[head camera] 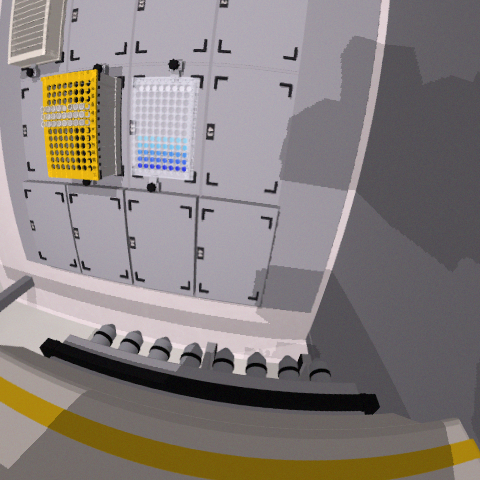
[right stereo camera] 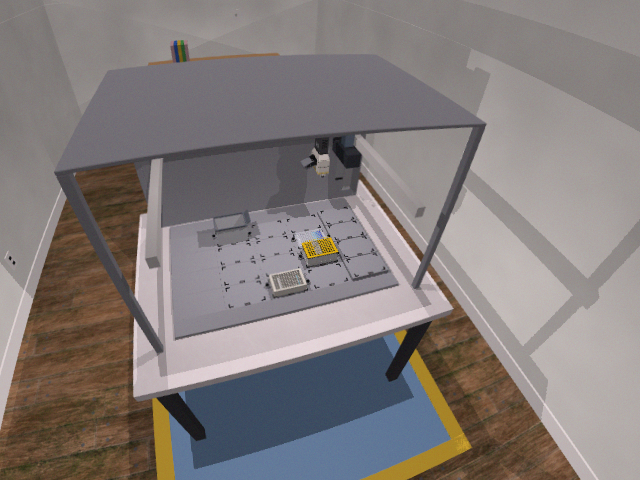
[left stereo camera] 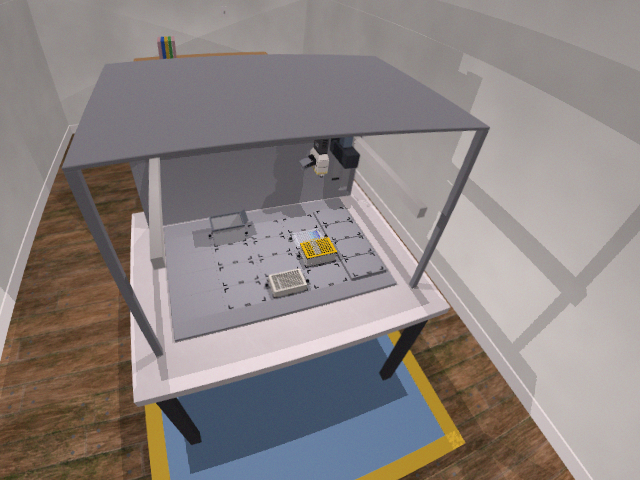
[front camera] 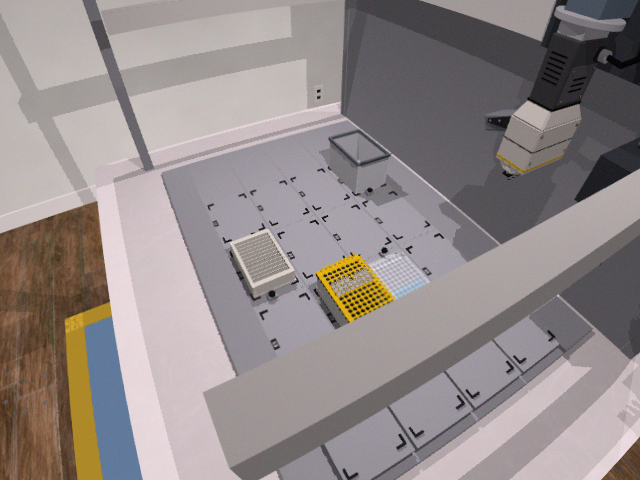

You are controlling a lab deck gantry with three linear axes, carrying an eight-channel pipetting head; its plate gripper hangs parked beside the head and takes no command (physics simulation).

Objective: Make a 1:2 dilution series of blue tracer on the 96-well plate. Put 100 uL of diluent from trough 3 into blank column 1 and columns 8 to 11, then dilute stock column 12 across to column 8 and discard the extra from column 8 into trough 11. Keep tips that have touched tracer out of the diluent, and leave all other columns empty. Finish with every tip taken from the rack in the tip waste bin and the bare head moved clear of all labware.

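Observation:
The pipetting head (front camera: 541, 131) (left stereo camera: 321, 161) (right stereo camera: 322, 161) hangs high at the back right, away from the labware. Its row of nozzles (head camera: 225, 360) is bare. The 96-well plate (head camera: 194, 130) shows white column 1 at the top of the head view and blue columns 8 to 12 below, from pale to dark. The wells between look empty. The yellow tip rack (head camera: 75, 175) (front camera: 330, 299) has three rows of tips among open holes. The cream trough block (front camera: 273, 283) (left stereo camera: 289, 290) stands nearby. The tip waste bin (front camera: 360, 178) stands at the back. The plate gripper's fingers cannot be made out.
A dark block (left stereo camera: 347, 156) (right stereo camera: 350, 157) hangs beside the head. A grey beam (front camera: 413, 341) crosses the foreground of the front view. Corner posts (left stereo camera: 449, 211) (right stereo camera: 450, 206) stand at the table's corners. Small black knobs (head camera: 173, 64) (head camera: 151, 187) sit beside the plate.

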